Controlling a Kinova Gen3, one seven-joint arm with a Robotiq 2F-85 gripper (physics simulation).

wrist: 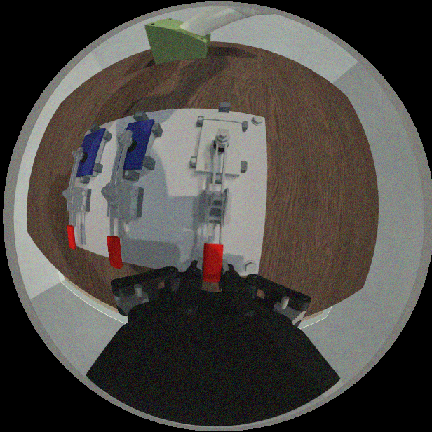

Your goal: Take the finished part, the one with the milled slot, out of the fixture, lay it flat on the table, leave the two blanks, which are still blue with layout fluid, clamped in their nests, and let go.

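The finished part (234,155), a pale flat plate, lies in the right nest of the light fixture plate (247,210), between small grey blocks. Its slot cannot be made out. A toggle clamp's arm (218,167) reaches over it; whether its tip presses on the part is not clear. My gripper (211,265) is shut on that clamp's red handle (213,255), at the bottom middle of the wrist view. Two blue blanks (138,145) (92,152) sit in the middle and left nests, each with a clamp tip over it.
The other two clamps' red handles (114,252) (71,237) stand to the left of my gripper. A green block (177,46) stands beyond the fixture at the top, with a pale rounded object behind it. The wooden table (320,175) extends right of the fixture. Bolt heads (257,120) (249,266) show at its right corners.
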